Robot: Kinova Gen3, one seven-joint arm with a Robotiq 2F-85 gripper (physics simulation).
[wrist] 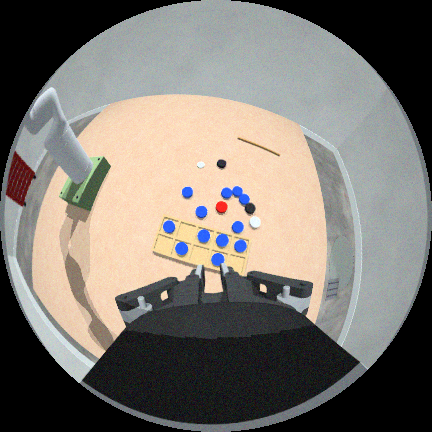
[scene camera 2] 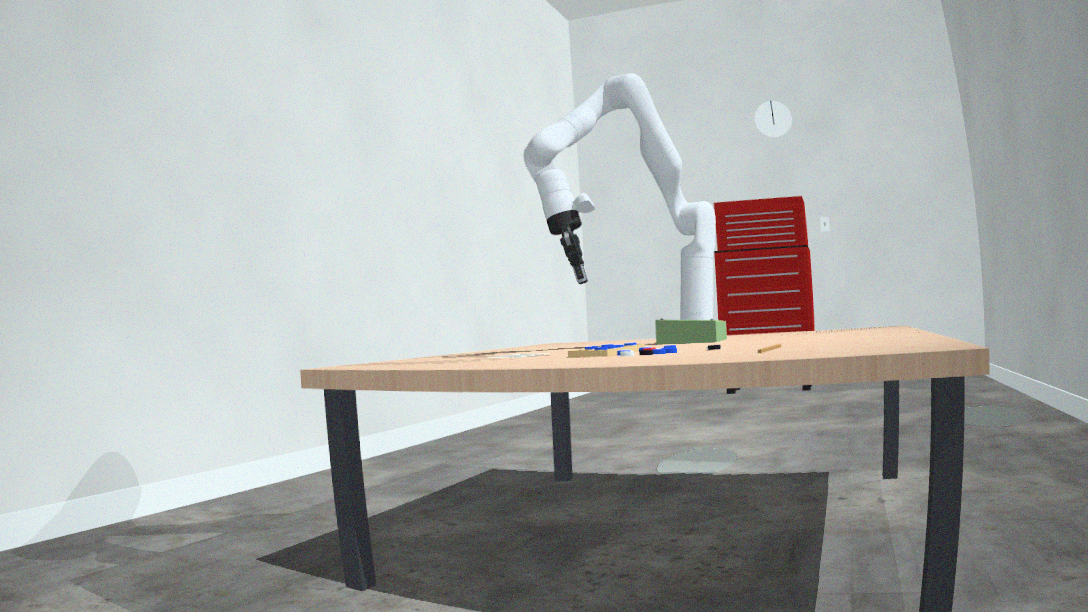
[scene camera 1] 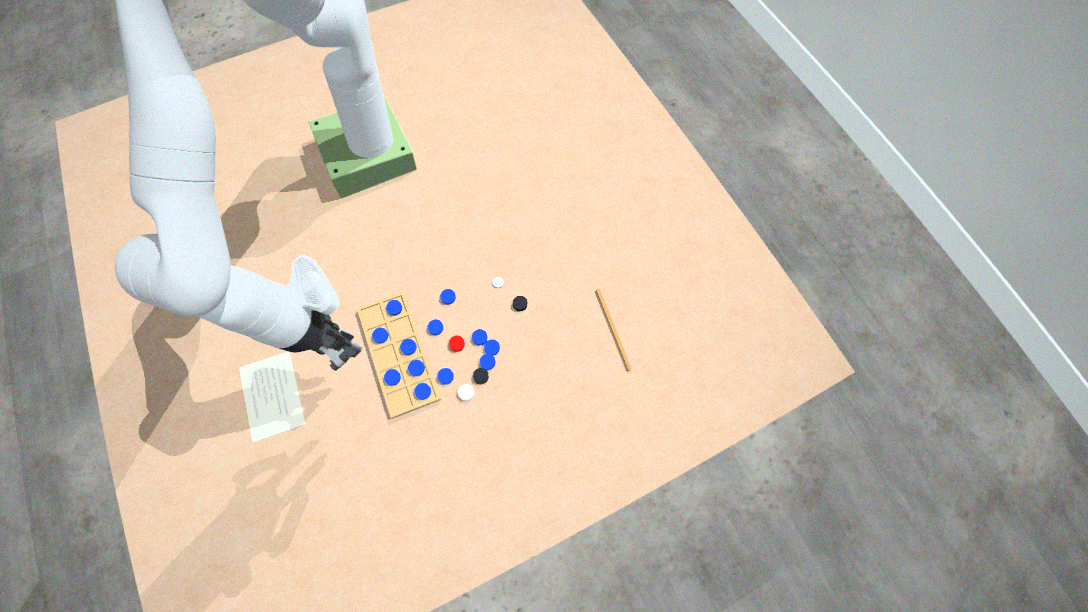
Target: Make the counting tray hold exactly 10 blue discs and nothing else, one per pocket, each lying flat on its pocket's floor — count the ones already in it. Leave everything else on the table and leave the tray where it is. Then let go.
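Observation:
The wooden counting tray [scene camera 1: 385, 356] [scene camera 2: 584, 353] [wrist: 187, 231] has two rows of pockets. Several pockets hold a blue disc each, such as the disc [scene camera 1: 394, 307] [wrist: 169, 226] in one end pocket; several are empty. Loose blue discs lie beside it: one [scene camera 1: 447, 296] [wrist: 187, 192], one [scene camera 1: 435, 327] [wrist: 201, 211], one [scene camera 1: 445, 376] [wrist: 237, 227] close to the tray, and a touching cluster [scene camera 1: 491, 347] [wrist: 237, 191]. My gripper [scene camera 1: 347, 359] [scene camera 2: 581, 280] [wrist: 211, 271] is empty, its fingers slightly apart, high above the table. In the wrist view the fingertips overlap the tray's near edge.
A red disc [scene camera 1: 456, 343] [wrist: 221, 207], black discs [scene camera 1: 519, 303] [scene camera 1: 480, 376] and white discs [scene camera 1: 497, 282] [scene camera 1: 465, 392] lie among the loose blue ones. A wooden stick [scene camera 1: 613, 330] [wrist: 258, 146] lies farther off. A printed sheet [scene camera 1: 272, 397] lies on the tray's other side. The green base block [scene camera 1: 372, 171] carries the arm.

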